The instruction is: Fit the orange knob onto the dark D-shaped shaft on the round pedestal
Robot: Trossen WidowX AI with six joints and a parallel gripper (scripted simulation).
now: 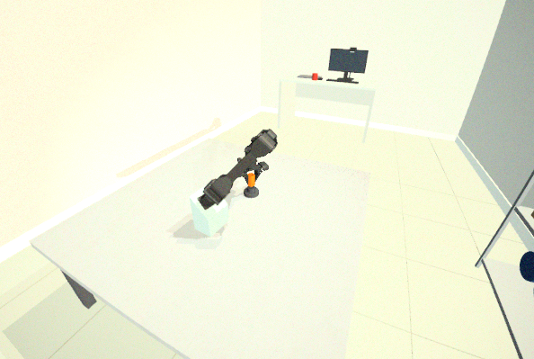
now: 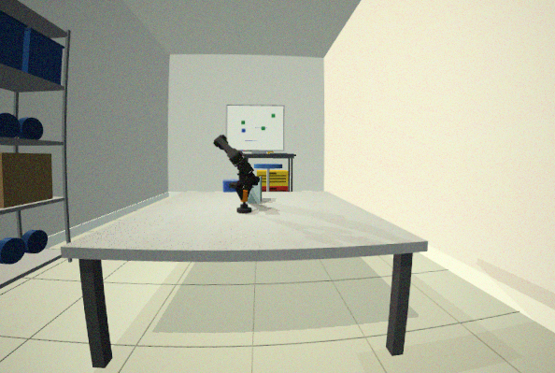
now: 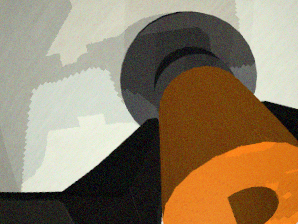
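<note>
Now: the orange knob 2 cm above my gripper tip. Round my gripper tip: pedestal: 4 cm below.
</note>
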